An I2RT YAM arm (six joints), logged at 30 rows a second.
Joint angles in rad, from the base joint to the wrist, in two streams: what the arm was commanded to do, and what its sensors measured. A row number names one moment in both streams.
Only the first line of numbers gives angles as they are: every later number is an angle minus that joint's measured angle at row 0.
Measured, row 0: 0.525, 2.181, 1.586, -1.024, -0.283, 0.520
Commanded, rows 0 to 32: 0.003, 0.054, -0.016, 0.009, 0.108, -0.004; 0.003, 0.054, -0.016, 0.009, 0.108, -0.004; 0.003, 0.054, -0.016, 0.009, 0.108, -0.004; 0.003, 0.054, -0.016, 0.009, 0.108, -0.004; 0.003, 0.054, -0.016, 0.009, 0.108, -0.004; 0.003, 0.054, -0.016, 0.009, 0.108, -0.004; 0.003, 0.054, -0.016, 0.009, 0.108, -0.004; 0.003, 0.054, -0.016, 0.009, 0.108, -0.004; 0.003, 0.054, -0.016, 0.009, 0.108, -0.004; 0.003, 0.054, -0.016, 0.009, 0.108, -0.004; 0.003, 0.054, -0.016, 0.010, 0.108, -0.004; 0.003, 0.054, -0.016, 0.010, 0.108, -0.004; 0.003, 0.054, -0.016, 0.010, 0.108, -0.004; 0.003, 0.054, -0.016, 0.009, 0.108, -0.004; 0.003, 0.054, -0.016, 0.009, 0.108, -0.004; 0.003, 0.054, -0.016, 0.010, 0.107, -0.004; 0.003, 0.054, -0.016, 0.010, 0.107, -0.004; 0.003, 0.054, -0.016, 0.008, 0.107, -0.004; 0.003, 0.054, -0.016, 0.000, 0.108, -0.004; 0.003, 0.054, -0.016, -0.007, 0.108, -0.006; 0.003, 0.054, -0.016, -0.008, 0.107, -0.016; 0.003, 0.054, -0.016, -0.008, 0.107, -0.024; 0.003, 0.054, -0.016, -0.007, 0.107, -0.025; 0.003, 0.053, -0.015, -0.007, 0.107, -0.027; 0.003, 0.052, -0.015, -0.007, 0.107, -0.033; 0.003, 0.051, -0.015, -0.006, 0.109, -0.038; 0.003, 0.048, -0.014, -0.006, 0.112, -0.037; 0.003, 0.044, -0.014, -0.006, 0.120, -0.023; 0.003, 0.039, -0.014, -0.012, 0.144, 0.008; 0.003, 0.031, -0.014, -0.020, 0.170, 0.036; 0.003, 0.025, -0.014, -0.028, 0.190, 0.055; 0.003, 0.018, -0.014, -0.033, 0.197, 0.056; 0.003, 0.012, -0.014, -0.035, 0.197, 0.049
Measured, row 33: 0.005, -0.004, 0.005, -0.020, 0.027, 0.009
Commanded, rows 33 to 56: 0.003, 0.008, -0.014, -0.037, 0.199, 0.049; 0.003, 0.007, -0.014, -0.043, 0.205, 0.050; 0.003, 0.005, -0.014, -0.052, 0.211, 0.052; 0.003, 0.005, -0.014, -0.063, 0.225, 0.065; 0.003, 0.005, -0.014, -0.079, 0.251, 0.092; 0.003, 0.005, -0.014, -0.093, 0.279, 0.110; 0.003, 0.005, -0.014, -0.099, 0.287, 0.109; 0.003, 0.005, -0.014, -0.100, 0.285, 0.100; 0.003, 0.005, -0.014, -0.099, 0.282, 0.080; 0.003, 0.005, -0.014, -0.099, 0.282, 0.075; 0.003, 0.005, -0.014, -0.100, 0.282, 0.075; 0.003, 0.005, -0.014, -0.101, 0.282, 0.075; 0.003, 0.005, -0.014, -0.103, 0.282, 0.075; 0.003, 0.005, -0.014, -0.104, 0.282, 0.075; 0.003, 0.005, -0.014, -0.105, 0.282, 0.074; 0.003, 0.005, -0.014, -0.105, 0.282, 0.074; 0.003, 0.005, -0.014, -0.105, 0.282, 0.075; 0.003, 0.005, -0.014, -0.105, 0.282, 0.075; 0.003, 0.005, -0.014, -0.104, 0.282, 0.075; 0.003, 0.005, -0.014, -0.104, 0.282, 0.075; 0.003, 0.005, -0.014, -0.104, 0.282, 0.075; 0.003, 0.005, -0.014, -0.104, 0.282, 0.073; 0.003, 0.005, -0.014, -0.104, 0.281, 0.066; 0.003, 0.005, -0.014, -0.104, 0.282, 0.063
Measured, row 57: 0.008, -0.022, 0.005, -0.094, 0.162, 0.062
